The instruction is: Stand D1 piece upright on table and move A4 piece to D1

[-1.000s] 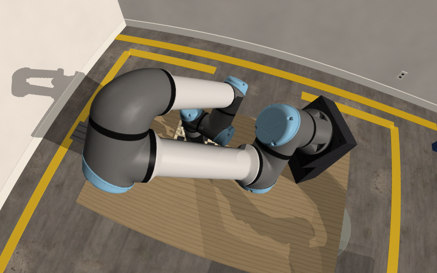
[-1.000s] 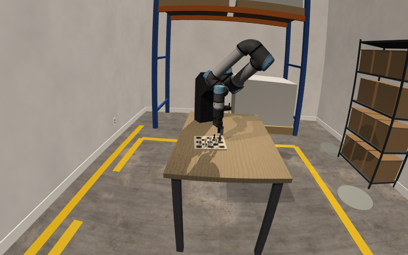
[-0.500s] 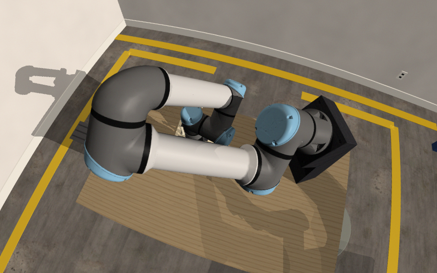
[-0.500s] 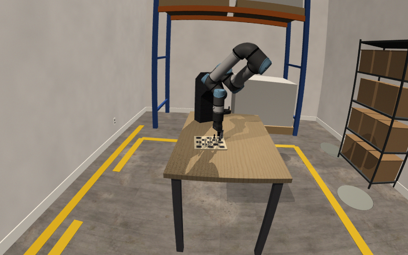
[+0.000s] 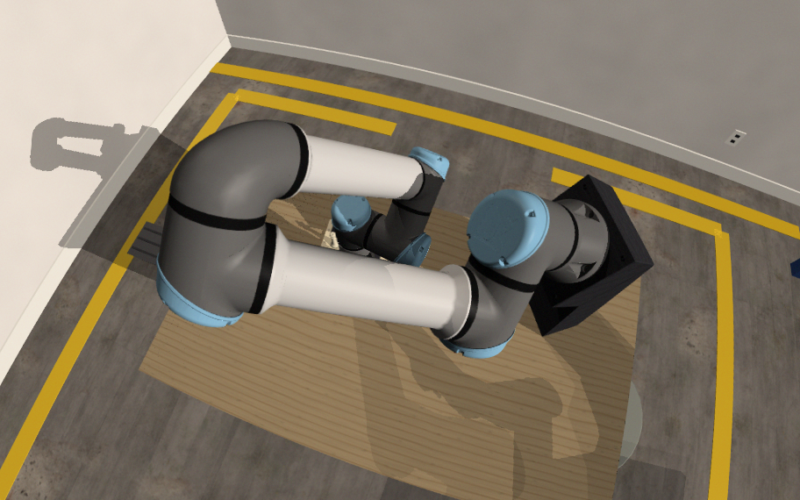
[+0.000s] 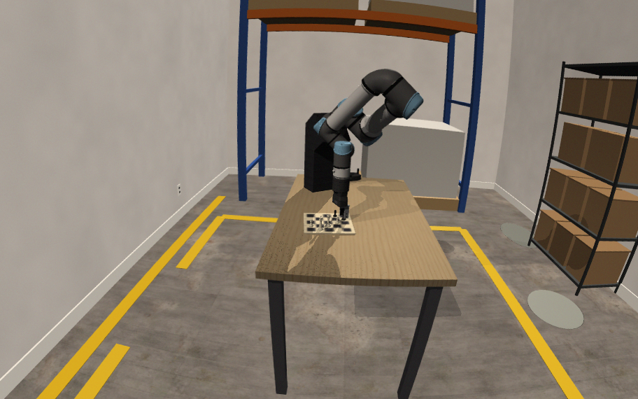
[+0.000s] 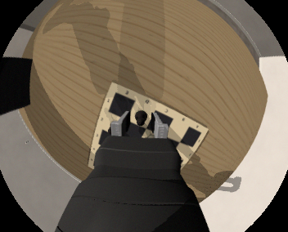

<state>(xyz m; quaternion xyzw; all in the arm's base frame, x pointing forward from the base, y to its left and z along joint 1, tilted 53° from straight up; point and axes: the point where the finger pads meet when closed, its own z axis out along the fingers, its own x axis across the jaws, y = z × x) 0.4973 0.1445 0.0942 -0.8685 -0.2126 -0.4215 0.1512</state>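
My gripper is now 6 cm short of the chessboard, 6 cm to the left of it and 3 cm above it.
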